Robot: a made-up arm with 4 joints.
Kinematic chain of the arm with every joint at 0, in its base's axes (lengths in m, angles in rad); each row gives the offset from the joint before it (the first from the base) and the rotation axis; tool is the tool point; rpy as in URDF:
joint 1: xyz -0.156 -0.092 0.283 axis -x
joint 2: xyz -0.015 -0.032 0 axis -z
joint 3: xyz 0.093 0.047 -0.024 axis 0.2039 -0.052 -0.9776
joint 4: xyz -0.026 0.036 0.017 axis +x
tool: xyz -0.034 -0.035 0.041 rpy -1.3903 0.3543 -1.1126
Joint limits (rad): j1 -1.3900..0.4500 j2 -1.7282..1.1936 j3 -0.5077..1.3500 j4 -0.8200..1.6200
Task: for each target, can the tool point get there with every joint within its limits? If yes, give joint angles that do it. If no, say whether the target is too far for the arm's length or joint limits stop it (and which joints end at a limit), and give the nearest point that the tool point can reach.
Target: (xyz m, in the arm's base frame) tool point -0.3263 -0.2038 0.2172
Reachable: no: joint limits stop it (at a limit: joint 1, joint 2, joint 4) | nearest point -0.2711 -0.1402 0.2832 | short by 0.107 m
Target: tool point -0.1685 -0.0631 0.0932
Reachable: no: joint limits stop it (at a limit: joint 2, joint 3) | nearest point -0.1474 -0.0804 0.2068 | short by 0.117 m
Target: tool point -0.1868 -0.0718 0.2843
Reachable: yes | joints -0.7814 -0.9889 0.1704 0.9636
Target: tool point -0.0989 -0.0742 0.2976
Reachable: yes | joints 0.2041 0.5297 0.8169 0.3647
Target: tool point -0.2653 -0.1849 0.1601
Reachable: no: joint limits stop it (at a limit: joint 1, joint 2, joint 4) | nearest point -0.2515 -0.1151 0.2451 | short by 0.111 m
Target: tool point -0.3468 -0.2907 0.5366
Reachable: no: too far | nearest point -0.2557 -0.1359 0.3789 | short by 0.239 m
